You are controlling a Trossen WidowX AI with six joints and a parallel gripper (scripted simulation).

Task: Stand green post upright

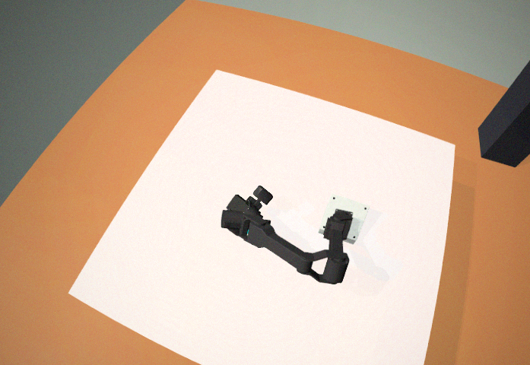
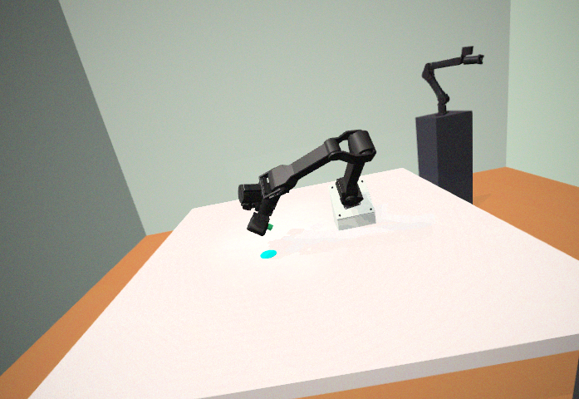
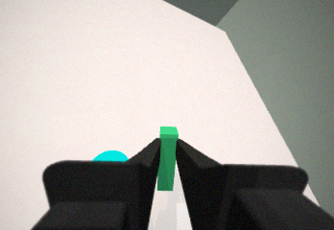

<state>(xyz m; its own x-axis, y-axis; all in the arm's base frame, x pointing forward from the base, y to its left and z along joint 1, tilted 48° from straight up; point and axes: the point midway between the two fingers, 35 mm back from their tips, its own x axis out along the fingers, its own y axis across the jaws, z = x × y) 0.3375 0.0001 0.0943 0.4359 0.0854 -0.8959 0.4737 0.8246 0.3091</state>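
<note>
The cyan circle lies 1 cm behind my gripper tip, 4 cm to the left of it and 11 cm below it. Also, from my gripper tip: green post: 2 cm behind, 1 cm below.
</note>
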